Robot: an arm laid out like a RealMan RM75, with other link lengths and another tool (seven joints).
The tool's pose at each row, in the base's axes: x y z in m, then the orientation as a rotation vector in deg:
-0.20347, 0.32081, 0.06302, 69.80, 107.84, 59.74
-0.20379, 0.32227, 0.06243, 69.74, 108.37, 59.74
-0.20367, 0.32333, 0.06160, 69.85, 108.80, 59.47
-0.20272, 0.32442, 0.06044, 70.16, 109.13, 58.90
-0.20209, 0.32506, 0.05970, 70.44, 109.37, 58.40
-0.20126, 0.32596, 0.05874, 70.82, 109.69, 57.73
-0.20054, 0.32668, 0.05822, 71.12, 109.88, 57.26
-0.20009, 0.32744, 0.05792, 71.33, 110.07, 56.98
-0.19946, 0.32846, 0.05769, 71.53, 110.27, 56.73
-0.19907, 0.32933, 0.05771, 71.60, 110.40, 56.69
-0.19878, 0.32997, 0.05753, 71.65, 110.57, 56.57
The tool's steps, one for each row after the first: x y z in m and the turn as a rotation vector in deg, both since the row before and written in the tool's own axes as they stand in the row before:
0.00153, -0.00028, 0.00040, 0.28, 0.36, -0.10
0.00102, -0.00041, 0.00078, 0.41, 0.13, -0.07
0.00079, -0.00034, 0.00164, 0.55, -0.12, -0.03
0.00044, -0.00021, 0.00106, 0.46, -0.13, -0.02
0.00064, -0.00024, 0.00140, 0.62, -0.18, -0.02
0.00047, 0.00006, 0.00104, 0.43, -0.15, 0.02
0.00058, 0.00015, 0.00072, 0.31, -0.03, 0.02
0.00075, 0.00036, 0.00089, 0.30, -0.01, 0.03
0.00067, 0.00043, 0.00053, 0.12, 0.07, 0.02
0.00051, 0.00015, 0.00049, 0.17, 0.05, -0.03

